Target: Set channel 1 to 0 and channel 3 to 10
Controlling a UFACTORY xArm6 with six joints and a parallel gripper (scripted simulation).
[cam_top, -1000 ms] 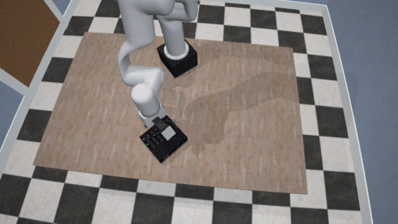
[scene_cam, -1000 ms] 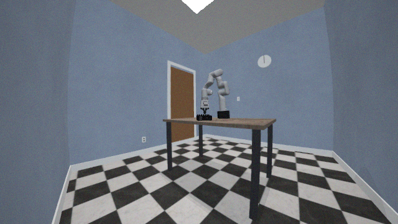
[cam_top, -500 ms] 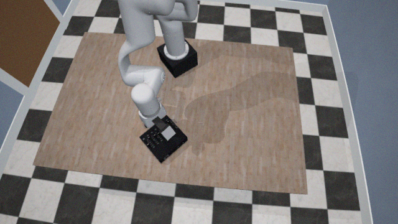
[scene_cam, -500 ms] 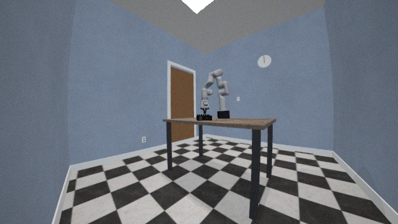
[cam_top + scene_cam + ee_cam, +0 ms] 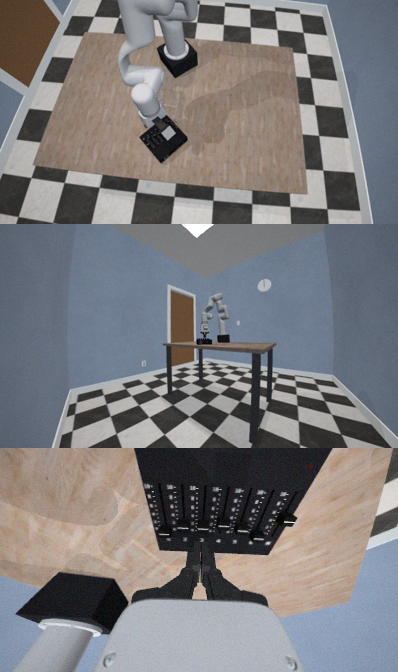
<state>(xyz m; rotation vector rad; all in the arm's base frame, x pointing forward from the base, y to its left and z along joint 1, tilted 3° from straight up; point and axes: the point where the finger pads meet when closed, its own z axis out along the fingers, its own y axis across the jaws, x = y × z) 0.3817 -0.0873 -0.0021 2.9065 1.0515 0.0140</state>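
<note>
Right now the channel 3 cap is 30 mm below my hand, 20 mm to the left of it and 20 mm ahead of it. The rest, counted from my hand: channel 1 fader cap: 50 mm to the left, 30 mm below, 10 mm behind; channel 2 cap: 30 mm to the left, 30 mm below, 10 mm ahead.
</note>
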